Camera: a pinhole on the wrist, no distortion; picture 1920 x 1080 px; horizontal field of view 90.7 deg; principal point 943.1 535.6 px. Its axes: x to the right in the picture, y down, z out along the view. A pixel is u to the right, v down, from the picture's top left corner.
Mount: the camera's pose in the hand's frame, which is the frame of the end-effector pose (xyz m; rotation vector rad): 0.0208 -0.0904 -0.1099 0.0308 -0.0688 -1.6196
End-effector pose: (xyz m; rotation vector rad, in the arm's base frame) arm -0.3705 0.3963 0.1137 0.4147 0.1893 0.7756
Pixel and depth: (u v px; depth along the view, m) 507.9 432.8 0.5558
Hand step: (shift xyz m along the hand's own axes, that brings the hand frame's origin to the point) -0.0611 0.1814 0.4351
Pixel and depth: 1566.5 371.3 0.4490
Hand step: -0.0995 -0.3698 0.3398
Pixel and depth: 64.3 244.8 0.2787
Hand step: -0.0688 0.1788 0.1569
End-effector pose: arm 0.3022 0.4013 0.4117 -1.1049 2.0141 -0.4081
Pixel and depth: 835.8 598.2 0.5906
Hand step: 0.0262 -0.0105 0.4803
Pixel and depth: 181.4 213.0 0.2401
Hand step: -0.0659 0.1123 0.1201
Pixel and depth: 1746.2 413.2 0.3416
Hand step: -0.0589 -0.3684 0.2346
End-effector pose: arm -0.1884 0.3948 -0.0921 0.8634 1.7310 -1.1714
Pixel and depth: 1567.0 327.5 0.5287
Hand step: -0.1452 -0.4185 0.4180
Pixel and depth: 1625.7 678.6 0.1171
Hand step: 0.0269 -0.1724 0.0099
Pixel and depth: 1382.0 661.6 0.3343
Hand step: 0.0365 -0.2385 0.2299
